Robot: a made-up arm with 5 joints.
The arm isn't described. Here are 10 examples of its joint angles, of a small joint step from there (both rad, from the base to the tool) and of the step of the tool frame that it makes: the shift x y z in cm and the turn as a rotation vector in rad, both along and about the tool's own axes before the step.
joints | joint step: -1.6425 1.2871 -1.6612 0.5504 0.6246 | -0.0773 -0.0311 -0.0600 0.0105 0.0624
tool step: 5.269 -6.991 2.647 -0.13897 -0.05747 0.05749
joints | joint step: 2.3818 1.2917 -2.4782 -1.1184 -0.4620 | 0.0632 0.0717 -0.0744 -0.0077 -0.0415
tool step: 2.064 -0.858 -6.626 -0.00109 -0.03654 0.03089
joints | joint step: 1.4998 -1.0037 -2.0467 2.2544 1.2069 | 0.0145 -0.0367 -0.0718 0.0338 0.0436
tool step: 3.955 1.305 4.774 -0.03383 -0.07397 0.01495
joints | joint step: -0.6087 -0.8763 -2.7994 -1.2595 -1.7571 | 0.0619 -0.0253 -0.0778 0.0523 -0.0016
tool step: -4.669 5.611 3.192 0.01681 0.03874 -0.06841
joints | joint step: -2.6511 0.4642 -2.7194 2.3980 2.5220 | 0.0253 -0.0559 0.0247 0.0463 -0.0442
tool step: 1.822 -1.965 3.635 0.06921 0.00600 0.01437
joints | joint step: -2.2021 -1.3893 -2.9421 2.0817 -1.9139 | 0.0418 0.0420 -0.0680 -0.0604 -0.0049
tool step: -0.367 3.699 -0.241 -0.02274 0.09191 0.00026
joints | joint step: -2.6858 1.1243 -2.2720 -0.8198 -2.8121 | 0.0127 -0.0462 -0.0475 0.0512 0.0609
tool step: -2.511 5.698 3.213 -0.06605 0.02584 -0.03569
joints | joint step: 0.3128 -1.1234 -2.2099 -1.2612 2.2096 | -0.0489 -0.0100 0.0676 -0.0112 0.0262
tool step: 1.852 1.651 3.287 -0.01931 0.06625 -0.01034
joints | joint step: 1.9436 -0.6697 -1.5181 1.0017 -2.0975 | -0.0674 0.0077 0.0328 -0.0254 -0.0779
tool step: -1.783 1.590 -1.643 0.05211 -0.04613 -0.04449
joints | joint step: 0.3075 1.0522 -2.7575 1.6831 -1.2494 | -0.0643 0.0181 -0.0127 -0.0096 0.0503
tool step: -1.010 5.636 1.698 -0.11458 0.00448 -0.00004
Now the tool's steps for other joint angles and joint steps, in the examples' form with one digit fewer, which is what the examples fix.
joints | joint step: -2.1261 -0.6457 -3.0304 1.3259 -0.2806 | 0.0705 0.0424 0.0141 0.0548 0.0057
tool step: -5.10 3.26 2.06 -0.0524 -0.0813 -0.0925
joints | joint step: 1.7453 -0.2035 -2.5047 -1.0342 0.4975 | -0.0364 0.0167 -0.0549 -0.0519 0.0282
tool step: -0.32 -1.73 -1.15 0.0009 -0.0632 0.0678
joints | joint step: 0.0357 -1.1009 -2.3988 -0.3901 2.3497 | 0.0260 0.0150 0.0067 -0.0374 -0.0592
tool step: 0.36 -2.42 -0.15 0.0403 -0.0236 0.0024
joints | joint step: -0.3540 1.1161 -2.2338 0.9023 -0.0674 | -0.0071 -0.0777 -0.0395 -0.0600 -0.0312
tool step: 9.95 -4.42 1.12 0.0243 0.0168 0.1764
